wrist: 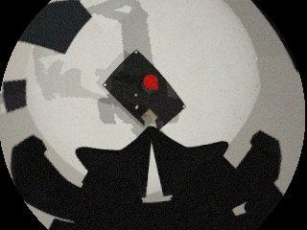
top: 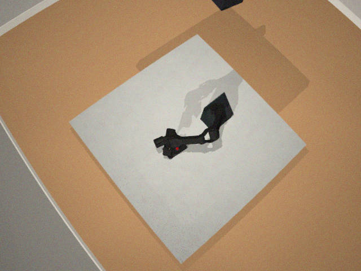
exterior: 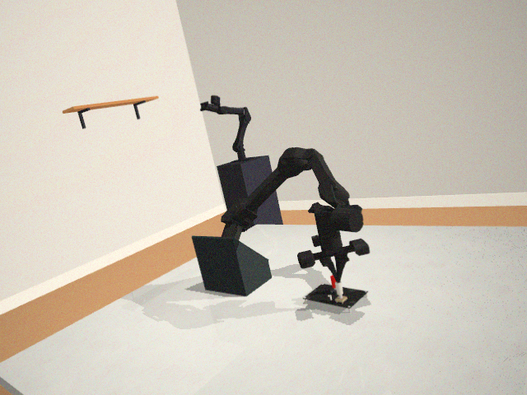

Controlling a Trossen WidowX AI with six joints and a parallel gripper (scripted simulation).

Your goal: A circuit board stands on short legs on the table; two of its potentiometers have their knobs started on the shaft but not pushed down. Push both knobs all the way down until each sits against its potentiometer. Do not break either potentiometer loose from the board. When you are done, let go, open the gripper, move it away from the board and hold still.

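Now: gripper tip 20 mm above the white knob. From my gripper tip the other things lie so: red knob 50 mm behind, 40 mm to the left, 20 mm below.
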